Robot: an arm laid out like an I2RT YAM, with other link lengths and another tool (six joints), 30 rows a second.
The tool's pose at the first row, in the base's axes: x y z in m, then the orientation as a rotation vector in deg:
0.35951 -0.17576 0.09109 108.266 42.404 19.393
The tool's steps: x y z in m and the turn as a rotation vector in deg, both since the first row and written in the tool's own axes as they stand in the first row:
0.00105 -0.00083 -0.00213 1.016 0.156 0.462
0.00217 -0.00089 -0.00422 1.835 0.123 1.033
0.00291 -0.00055 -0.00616 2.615 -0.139 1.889
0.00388 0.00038 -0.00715 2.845 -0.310 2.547
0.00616 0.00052 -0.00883 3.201 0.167 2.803
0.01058 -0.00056 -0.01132 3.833 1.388 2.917
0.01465 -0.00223 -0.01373 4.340 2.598 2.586
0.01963 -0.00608 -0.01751 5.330 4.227 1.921
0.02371 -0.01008 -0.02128 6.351 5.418 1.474
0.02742 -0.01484 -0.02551 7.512 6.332 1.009
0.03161 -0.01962 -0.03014 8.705 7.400 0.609
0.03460 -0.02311 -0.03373 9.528 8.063 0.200
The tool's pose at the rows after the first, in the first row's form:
0.35889 -0.17332 0.09115 109.412 42.380 19.517
0.35860 -0.17109 0.09189 110.428 42.067 19.588
0.35824 -0.16931 0.09295 111.535 41.318 19.627
0.35877 -0.16824 0.09412 112.035 40.653 19.804
0.35967 -0.16562 0.09474 112.459 40.836 20.320
0.36136 -0.16073 0.09441 113.051 41.733 21.390
0.36263 -0.15595 0.09355 113.331 43.009 22.210
0.36312 -0.14900 0.09123 113.889 45.030 23.079
0.36287 -0.14259 0.08886 114.582 46.565 23.648
0.36183 -0.13586 0.08603 115.410 47.977 23.888
0.36093 -0.12854 0.08331 116.277 49.449 24.314
0.36012 -0.12308 0.08143 116.817 50.545 24.446

